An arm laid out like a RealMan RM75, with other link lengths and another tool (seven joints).
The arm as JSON. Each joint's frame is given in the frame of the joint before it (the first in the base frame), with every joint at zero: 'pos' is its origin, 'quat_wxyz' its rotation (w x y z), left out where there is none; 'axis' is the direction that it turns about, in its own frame. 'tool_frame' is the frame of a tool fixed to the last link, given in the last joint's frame.
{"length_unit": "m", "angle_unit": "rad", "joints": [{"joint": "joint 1", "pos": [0.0, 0.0, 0.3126], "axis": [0.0, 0.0, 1.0]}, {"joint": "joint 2", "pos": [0.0, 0.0, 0.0], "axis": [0.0, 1.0, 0.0]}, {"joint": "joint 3", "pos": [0.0, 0.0, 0.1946], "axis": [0.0, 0.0, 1.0]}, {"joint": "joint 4", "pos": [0.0, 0.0, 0.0], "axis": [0.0, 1.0, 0.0]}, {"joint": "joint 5", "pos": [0.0, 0.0, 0.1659], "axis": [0.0, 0.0, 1.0]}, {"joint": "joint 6", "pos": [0.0, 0.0, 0.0], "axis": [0.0, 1.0, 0.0]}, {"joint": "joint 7", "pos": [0.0, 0.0, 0.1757], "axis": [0.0, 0.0, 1.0]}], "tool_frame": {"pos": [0.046, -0.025, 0.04], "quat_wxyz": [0.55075, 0.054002, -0.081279, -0.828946]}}
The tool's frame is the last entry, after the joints.
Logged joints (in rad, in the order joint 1, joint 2, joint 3, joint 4, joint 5, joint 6, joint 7), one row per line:
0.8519 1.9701 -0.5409 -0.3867 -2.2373 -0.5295 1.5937
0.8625 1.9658 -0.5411 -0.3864 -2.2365 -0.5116 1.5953
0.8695 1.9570 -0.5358 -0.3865 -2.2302 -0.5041 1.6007
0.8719 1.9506 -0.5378 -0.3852 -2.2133 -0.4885 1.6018
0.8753 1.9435 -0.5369 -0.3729 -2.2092 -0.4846 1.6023
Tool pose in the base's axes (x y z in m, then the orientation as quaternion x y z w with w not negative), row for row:
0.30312 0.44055 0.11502 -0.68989 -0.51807 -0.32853 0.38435
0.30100 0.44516 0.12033 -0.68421 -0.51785 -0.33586 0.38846
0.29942 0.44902 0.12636 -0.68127 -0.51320 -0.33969 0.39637
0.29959 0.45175 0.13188 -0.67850 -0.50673 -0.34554 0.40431
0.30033 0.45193 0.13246 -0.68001 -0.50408 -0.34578 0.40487
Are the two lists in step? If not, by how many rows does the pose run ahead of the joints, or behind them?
They are in step.
